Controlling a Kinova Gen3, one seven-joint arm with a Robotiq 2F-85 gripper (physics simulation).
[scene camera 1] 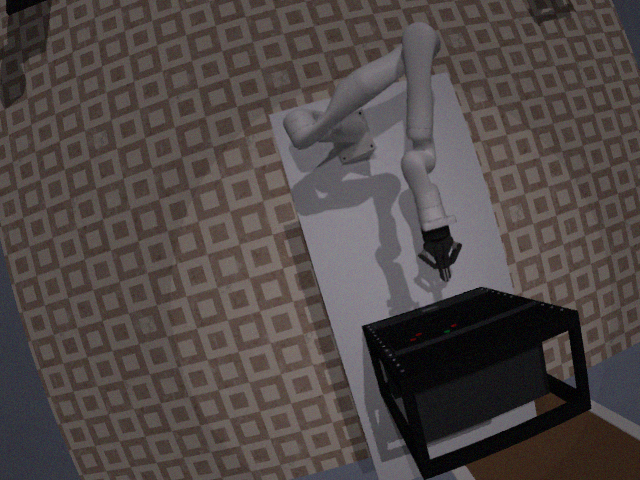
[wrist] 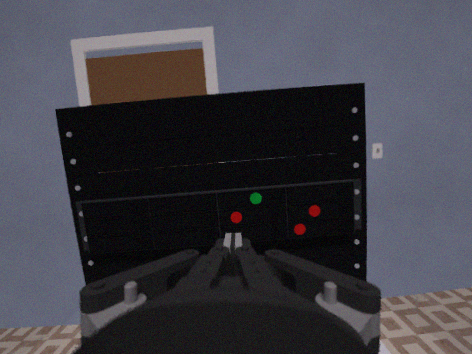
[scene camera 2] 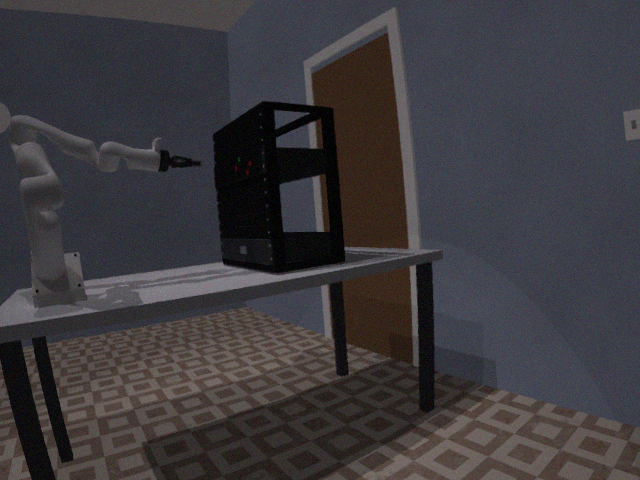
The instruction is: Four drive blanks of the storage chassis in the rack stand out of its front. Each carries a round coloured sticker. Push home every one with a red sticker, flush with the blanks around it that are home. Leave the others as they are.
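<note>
The black storage chassis (wrist: 184, 225) sits in the rack (scene camera 1: 421, 444) (scene camera 2: 275, 206) (wrist: 210, 130). In the wrist view a green sticker (wrist: 256, 198) (scene camera 1: 447, 331) (scene camera 2: 238, 159) is right of the middle. One red sticker (wrist: 236, 217) (scene camera 1: 453, 325) (scene camera 2: 236, 168) is lower and left of it. Two more are at the right: an upper red sticker (wrist: 314, 211) (scene camera 2: 250, 163) and a lower red sticker (wrist: 300, 229) (scene camera 2: 247, 172). How far each blank stands out is too dark to tell. My gripper (scene camera 1: 445, 279) (scene camera 2: 199, 163) (wrist: 233, 243) is shut and empty, in front of the chassis and apart from it.
The rack stands on the white table (scene camera 1: 341, 289) (scene camera 2: 170, 284), across from the arm's base. The rack's front posts carry rows of light screws. A brown door (scene camera 2: 361, 155) (wrist: 145, 75) with a white frame is in the blue wall behind the rack.
</note>
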